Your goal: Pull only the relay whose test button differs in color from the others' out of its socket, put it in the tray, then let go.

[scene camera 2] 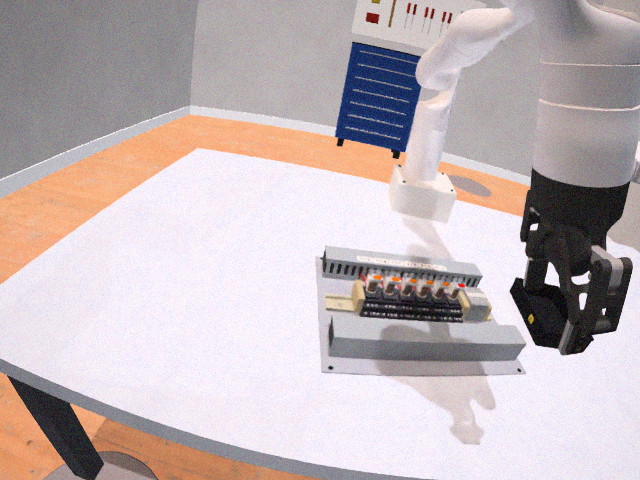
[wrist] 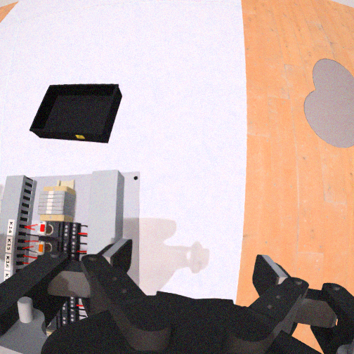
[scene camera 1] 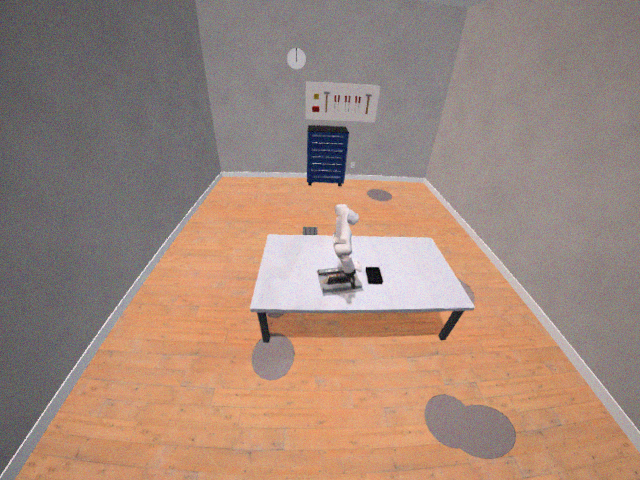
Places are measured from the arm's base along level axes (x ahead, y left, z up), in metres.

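Where they show: gripper, fingertip midpoint: (scene camera 2: 549, 316) (scene camera 1: 353, 283); arm's base at its link origin: (scene camera 2: 419, 175).
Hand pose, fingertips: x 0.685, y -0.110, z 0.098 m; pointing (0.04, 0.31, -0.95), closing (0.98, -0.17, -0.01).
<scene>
Things, the pixels of their top centre, and the offset from my fingertips. Level surfaces: height alone.
- relay with the red test button, top centre: (scene camera 2: 459, 282) 0.214 m back, 0.035 m left, 0.114 m down
- black tray at its top centre: (scene camera 2: 552, 306) (scene camera 1: 374, 273) 0.208 m back, 0.263 m left, 0.149 m down
- panel at its top centre: (scene camera 2: 415, 308) (scene camera 1: 339, 279) 0.215 m back, 0.023 m right, 0.173 m down
- white table at its surface level: 0.184 m down
The relay with the red test button (scene camera 2: 454, 291) (wrist: 44, 228) sits in its socket at the right end of the row in scene camera 2, beside the grey terminal blocks. The other relays (scene camera 2: 408, 288) (wrist: 44, 248) have orange buttons and sit in the same row; some are hidden by the gripper in the wrist view. The black tray (scene camera 1: 373, 275) (scene camera 2: 537, 330) (wrist: 77, 112) lies on the table, apart from the panel, with a yellow mark on its side. My gripper (scene camera 1: 353, 283) (scene camera 2: 552, 314) (wrist: 192, 261) is open and empty, raised above the table, and partly covers the tray in scene camera 2.
The relay row is on a panel (scene camera 2: 413, 366) (wrist: 131, 200) between two raised grey ducts (scene camera 2: 403, 261) (scene camera 2: 423, 341). The white table (scene camera 1: 413, 294) (scene camera 2: 206, 310) (wrist: 190, 100) carries the panel, tray and arm base (scene camera 2: 421, 198). A blue cabinet (scene camera 1: 327, 155) (scene camera 2: 379, 95) stands by the wall.
</scene>
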